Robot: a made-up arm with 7 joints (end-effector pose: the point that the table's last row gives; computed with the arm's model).
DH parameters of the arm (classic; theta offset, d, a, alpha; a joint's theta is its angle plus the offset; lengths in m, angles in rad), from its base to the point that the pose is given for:
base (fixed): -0.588 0 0.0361 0
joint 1: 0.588 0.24 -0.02 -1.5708
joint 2: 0 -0.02 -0.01 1.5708
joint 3: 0 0.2 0.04 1.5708
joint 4: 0 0 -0.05 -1.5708
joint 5: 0 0.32 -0.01 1.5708
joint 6: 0 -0.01 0.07 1.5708
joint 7: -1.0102 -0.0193 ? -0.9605
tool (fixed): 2.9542 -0.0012 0 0
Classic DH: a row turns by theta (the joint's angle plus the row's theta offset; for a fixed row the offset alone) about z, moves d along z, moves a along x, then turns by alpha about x.
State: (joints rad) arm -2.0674 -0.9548 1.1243 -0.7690 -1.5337 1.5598 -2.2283
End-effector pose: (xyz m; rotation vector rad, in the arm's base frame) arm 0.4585 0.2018 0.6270 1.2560 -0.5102 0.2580
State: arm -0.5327 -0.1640 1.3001 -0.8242 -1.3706 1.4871 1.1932
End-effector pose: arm 0.1051 0.2301 0.7094 0.6218 1.1833 -1.9101
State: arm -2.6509 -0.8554 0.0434 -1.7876 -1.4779 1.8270 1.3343
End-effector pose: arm -0.0491 -0.1045 0.6259 -0.8540 0.6030 0.8801
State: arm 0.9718 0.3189 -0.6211 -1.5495 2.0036 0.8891 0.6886
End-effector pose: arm 0.4417 0.1318 0.3849 1.5301 -2.2176 -1.4394
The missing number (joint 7, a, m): -0.036
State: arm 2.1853 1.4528 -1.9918 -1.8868 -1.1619 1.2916 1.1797
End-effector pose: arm 0.2966 0.2785 0.4026 -1.0636 0.2317 2.8361
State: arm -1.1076 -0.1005 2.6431 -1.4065 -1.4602 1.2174 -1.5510
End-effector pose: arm 0.0075 0.4699 0.5263 2.3244 1.5077 1.1221
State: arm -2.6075 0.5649 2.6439 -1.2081 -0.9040 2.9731 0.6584
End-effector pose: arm 0.1257 -0.0671 0.7198 0.5577 0.3986 -1.5163
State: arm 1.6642 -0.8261 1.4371 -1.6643 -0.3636 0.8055 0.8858
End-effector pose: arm -0.3328 -0.2073 0.4129 -1.0272 -0.0682 -1.0212
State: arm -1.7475 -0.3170 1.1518 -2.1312 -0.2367 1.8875 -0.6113
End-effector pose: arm 0.3613 -0.1979 0.3765 1.9063 -2.0108 1.3233
